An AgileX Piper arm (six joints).
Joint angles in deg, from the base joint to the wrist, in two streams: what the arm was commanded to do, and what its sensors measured. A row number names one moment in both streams.
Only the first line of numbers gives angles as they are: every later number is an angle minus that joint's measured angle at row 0.
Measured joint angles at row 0: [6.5, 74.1, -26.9, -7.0, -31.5, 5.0]
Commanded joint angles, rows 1 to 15: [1.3, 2.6, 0.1, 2.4, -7.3, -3.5]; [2.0, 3.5, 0.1, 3.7, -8.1, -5.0]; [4.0, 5.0, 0.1, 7.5, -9.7, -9.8]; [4.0, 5.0, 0.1, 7.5, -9.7, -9.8]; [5.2, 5.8, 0.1, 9.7, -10.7, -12.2]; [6.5, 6.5, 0.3, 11.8, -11.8, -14.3]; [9.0, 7.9, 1.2, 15.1, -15.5, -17.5]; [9.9, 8.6, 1.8, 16.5, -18.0, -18.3]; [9.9, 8.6, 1.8, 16.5, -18.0, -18.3]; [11.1, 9.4, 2.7, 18.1, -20.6, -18.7]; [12.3, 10.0, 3.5, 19.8, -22.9, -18.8]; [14.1, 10.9, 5.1, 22.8, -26.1, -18.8]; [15.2, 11.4, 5.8, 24.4, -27.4, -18.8]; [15.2, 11.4, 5.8, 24.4, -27.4, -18.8]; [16.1, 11.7, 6.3, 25.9, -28.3, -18.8]
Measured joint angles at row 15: [13.8, 10.9, 4.8, 21.4, -23.4, -17.8]
